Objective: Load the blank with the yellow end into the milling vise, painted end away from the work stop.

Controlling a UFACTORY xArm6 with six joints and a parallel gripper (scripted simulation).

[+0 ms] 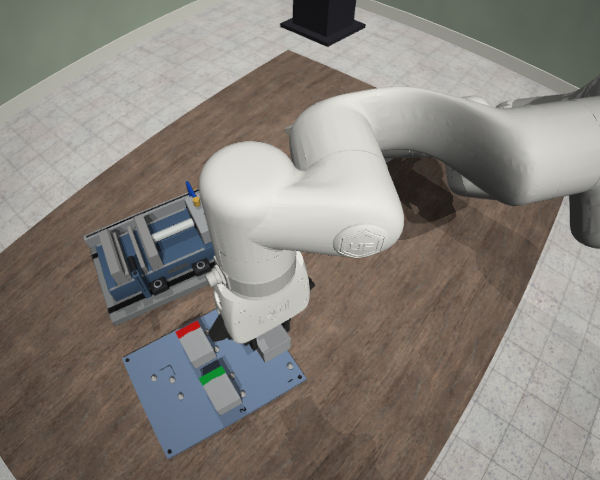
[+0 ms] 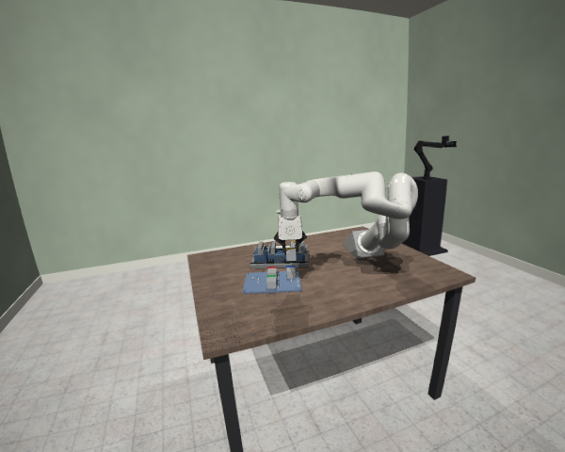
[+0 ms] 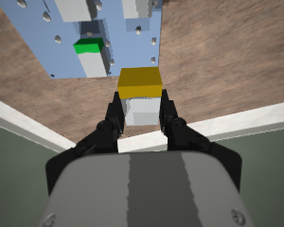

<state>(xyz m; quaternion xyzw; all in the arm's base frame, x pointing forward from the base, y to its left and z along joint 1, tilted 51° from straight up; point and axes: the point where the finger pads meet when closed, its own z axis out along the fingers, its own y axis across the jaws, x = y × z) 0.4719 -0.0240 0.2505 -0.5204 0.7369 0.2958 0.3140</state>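
My gripper is now 50 mm short of the black work stop, 270 mm to the left of it and 90 mm above it. The rest, counted from my hand: green-ended blank: 90 mm ahead, 20 mm to the right, 150 mm below; blue-ended blank: 20 mm behind, 90 mm to the right, 150 mm below; yellow-ended blank: 20 mm below.
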